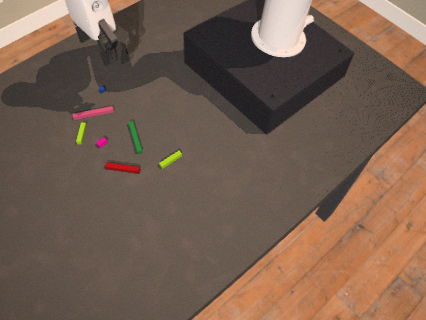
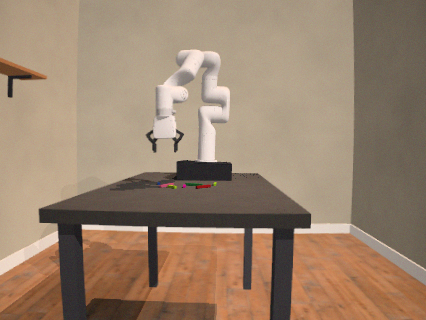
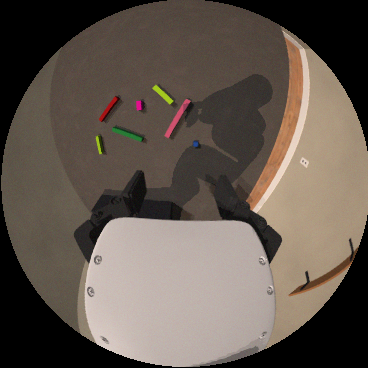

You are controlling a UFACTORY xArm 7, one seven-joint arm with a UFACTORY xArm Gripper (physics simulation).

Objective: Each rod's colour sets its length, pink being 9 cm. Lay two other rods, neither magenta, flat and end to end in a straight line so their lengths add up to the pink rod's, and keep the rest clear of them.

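Where they show: gripper, between the fingertips: [image 1: 99, 50] [image 2: 165, 152] [image 3: 180, 182]; arm's base, origin of its link: [image 1: 278, 38] [image 2: 206, 161].
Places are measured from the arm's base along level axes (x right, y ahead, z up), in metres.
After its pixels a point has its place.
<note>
The pink rod [image 1: 93, 113] {x 0.128, y 0.425, z -0.077 m} [image 3: 178, 118] {x 0.137, y 0.424, z -0.075 m} lies flat, with the small blue rod [image 1: 102, 89] {x 0.176, y 0.373, z -0.076 m} [image 3: 196, 144] {x 0.182, y 0.372, z -0.075 m} apart from it. One lime rod [image 1: 81, 133] {x 0.097, y 0.473, z -0.075 m} [image 3: 163, 94] {x 0.103, y 0.471, z -0.075 m} lies near the pink rod. The magenta rod [image 1: 102, 142] {x 0.049, y 0.449, z -0.076 m} [image 3: 139, 105] {x 0.055, y 0.448, z -0.075 m} lies between that lime rod and the green rod [image 1: 135, 136] {x 0.018, y 0.386, z -0.075 m} [image 3: 128, 134] {x 0.027, y 0.384, z -0.075 m}. The red rod [image 1: 122, 168] {x -0.030, y 0.450, z -0.076 m} [image 3: 109, 109] {x -0.022, y 0.446, z -0.079 m} and a second lime rod [image 1: 170, 159] {x -0.073, y 0.362, z -0.075 m} [image 3: 99, 144] {x -0.067, y 0.360, z -0.077 m} lie farther out. All rods are apart, at differing angles. My gripper [image 2: 165, 149] {x 0.152, y 0.367, z 0.059 m} [image 3: 180, 182] {x 0.152, y 0.367, z 0.059 m} is open and empty, high above the table, on the blue rod's side of the group.
The black base block [image 1: 225, 75] {x -0.007, y 0.164, z -0.015 m} [image 2: 204, 170] {x -0.006, y 0.165, z -0.036 m} carries the arm's white column [image 1: 284, 25] {x -0.034, y 0.033, z 0.076 m} at the back of the dark table [image 1: 200, 240] {x -0.243, y 0.419, z -0.085 m} [image 2: 175, 218] {x 0.001, y 0.934, z -0.101 m}. A wall shelf [image 2: 22, 70] [image 3: 325, 281] is off to the side. The arm's shadow falls over the blue rod's surroundings.
</note>
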